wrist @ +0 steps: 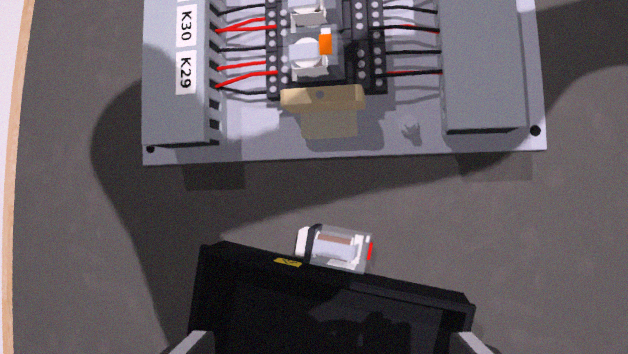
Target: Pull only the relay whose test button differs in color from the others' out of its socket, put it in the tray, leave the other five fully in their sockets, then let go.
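Places are measured from the arm's base along level axes (x up, y left, z back), in millimetres.
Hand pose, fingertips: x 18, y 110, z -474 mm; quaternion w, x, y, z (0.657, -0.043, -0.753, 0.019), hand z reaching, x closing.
Things, the pixels of their top centre, and the offset from my fingertips. "spot": a spot on its surface instead.
- clear relay with a red test button, top centre: (331, 250) dz -11, dx -98, dy -26 mm
- black tray at a spot on its surface: (420, 290) spot: dz +38, dx -108, dy +4 mm
- relay with an orange test button, top centre: (309, 45) dz -6, dx -56, dy -132 mm
- relay at a spot on its surface: (307, 14) spot: dz -7, dx -62, dy -151 mm
- light panel at a spot on its surface: (260, 145) spot: dz -55, dx -122, dy -93 mm
- tan end block at its top centre: (320, 94) dz -7, dx -84, dy -113 mm
- K29 at a spot on its surface: (185, 72) spot: dz -86, dx -82, dy -137 mm
A clear relay with a red test button (340, 248) lies on its side just outside the tray, against its far wall, whose rim hides part of the relay's lower edge. The black tray (420, 290) with a yellow label stands at the bottom of the view. My gripper (332, 342) is open and empty over the tray, its fingertips wide apart at the bottom edge. A relay with an orange test button (309, 52) sits in the socket nearest the tan end block. Part of another relay (307, 14) shows above it. The remaining sockets are out of view.
The light panel (260, 145) carries grey wire ducts (175, 117) (485, 90) at left and right, red and black wires, and a tan end block (322, 97). Labels K30 (186, 26) and K29 (185, 72) are on the left duct. A wooden edge (15, 175) runs down the far left.
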